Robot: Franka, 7 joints.
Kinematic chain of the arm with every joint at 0, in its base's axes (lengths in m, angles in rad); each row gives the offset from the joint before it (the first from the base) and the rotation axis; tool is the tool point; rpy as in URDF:
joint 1: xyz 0 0 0.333 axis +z
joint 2: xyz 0 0 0 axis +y
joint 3: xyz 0 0 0.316 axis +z
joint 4: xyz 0.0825 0 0 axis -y
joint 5: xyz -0.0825 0 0.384 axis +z
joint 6: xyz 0 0 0 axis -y
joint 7: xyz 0.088 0 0 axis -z
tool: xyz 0 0 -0.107 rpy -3.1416 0 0
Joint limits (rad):
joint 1: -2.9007..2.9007
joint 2: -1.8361..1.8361
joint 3: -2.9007..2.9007
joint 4: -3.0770..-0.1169
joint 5: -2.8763..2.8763
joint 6: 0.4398..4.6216
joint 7: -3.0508..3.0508
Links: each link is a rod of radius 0.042 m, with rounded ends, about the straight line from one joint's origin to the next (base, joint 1, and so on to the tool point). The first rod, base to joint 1, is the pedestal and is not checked.
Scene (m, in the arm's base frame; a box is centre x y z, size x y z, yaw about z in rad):
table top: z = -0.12
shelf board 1: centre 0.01 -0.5 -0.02 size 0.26 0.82 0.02 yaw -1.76
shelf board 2: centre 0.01 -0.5 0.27 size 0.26 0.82 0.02 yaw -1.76
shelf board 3: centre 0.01 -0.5 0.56 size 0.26 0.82 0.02 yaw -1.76
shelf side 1: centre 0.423 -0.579 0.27 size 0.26 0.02 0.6 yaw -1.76
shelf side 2: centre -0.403 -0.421 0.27 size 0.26 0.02 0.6 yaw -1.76
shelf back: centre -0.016 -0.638 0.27 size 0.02 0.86 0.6 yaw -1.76
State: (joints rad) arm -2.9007 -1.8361 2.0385 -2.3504 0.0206 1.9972 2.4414
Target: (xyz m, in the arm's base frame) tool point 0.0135 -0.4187 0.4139
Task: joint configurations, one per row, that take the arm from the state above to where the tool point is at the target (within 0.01 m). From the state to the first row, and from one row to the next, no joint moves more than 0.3 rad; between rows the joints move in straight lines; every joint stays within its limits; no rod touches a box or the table.
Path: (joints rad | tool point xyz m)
1: -2.7089 -1.6388 2.1329 -2.5045 0.0498 1.8038 2.4414 | 0.0454 -0.3266 0.1353
2: -2.5170 -1.4416 2.2273 -2.6586 0.0789 1.6105 2.4414 | 0.0554 -0.2326 0.1390
3: -2.4544 -1.5231 2.0005 -2.7156 0.0483 1.6287 2.4414 | 0.0561 -0.2602 0.2132
4: -2.3917 -1.6046 1.7736 -2.7726 0.0176 1.6470 2.4414 | 0.0574 -0.2663 0.2878
5: -2.3290 -1.6862 1.5468 -2.8295 -0.0130 1.6652 2.4414 | 0.0563 -0.2537 0.3564
6: -2.2663 -1.7677 1.3200 -2.8865 -0.0436 1.6835 2.4414 | 0.0502 -0.2272 0.4139
7: -2.4778 -1.6936 1.3374 -2.7743 -0.0369 1.8737 2.4414 | 0.0508 -0.2908 0.4154
8: -2.6892 -1.6195 1.3549 -2.6621 -0.0302 2.0640 2.4414 | 0.0387 -0.3559 0.4145
9: -2.9007 -1.5454 1.3723 -2.5499 -0.0235 2.2542 2.4414 | 0.0135 -0.4187 0.4139

